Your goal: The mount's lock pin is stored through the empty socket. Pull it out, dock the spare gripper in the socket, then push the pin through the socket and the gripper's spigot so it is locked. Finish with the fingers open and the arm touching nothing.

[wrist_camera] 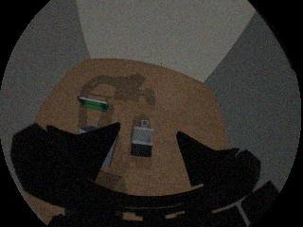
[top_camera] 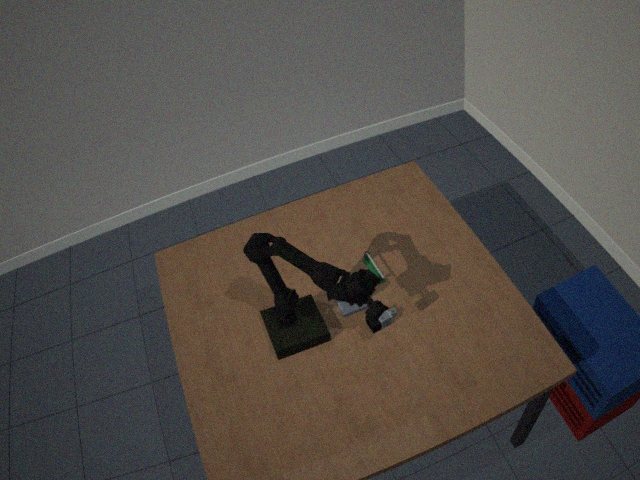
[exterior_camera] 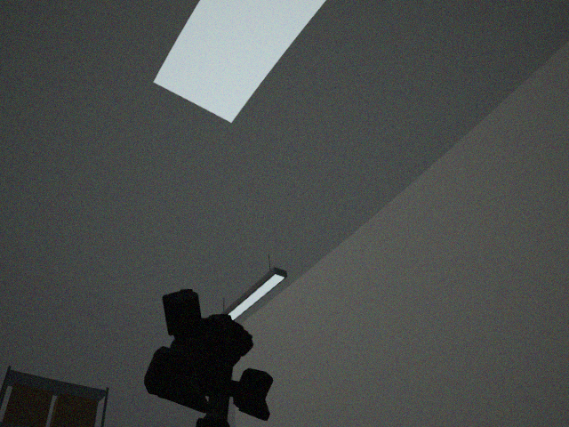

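The spare gripper is 120 mm below my gripper tip. From my gripper tip the other things lie so: grey mount: 60 mm behind, 120 mm to the left, 90 mm below; then green pin cradle: 60 mm ahead, 240 mm to the left, 120 mm below.
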